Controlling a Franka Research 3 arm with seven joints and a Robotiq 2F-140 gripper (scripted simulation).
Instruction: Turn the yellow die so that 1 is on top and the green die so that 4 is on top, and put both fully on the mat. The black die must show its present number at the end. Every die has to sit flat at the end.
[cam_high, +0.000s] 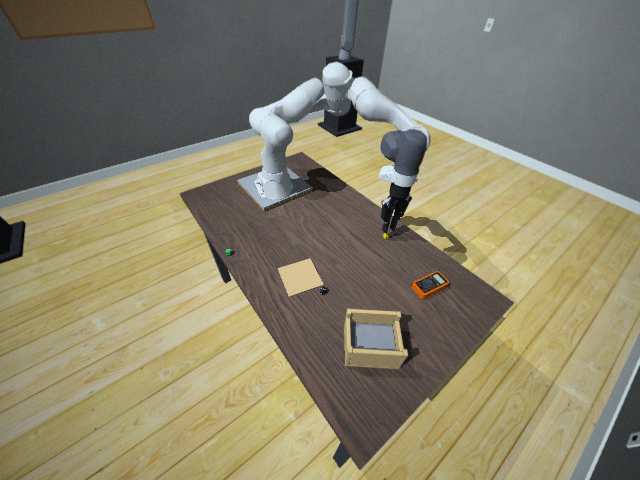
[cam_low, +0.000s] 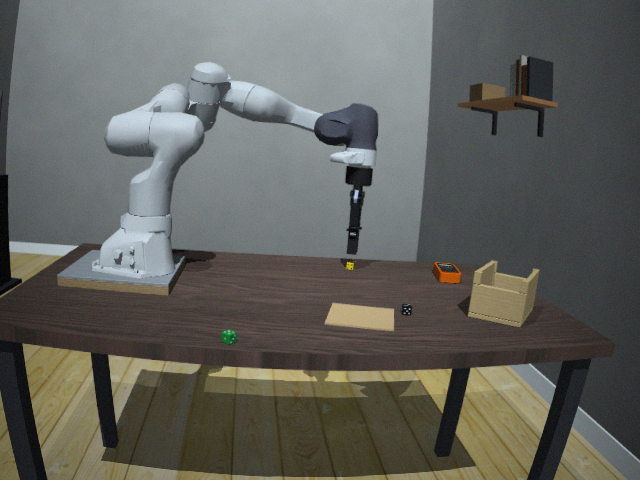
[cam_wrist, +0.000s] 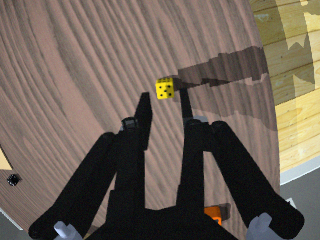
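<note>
Right now the yellow die is 7 cm below my hand. From my hand the other things lie so: orange multimeter (28 cm ahead, 7 cm below, 5 cm to the right); then black die (40 cm to the right, 8 cm ahead, 7 cm below); then tan mat (43 cm to the right, 8 cm below, 3 cm behind).
</note>
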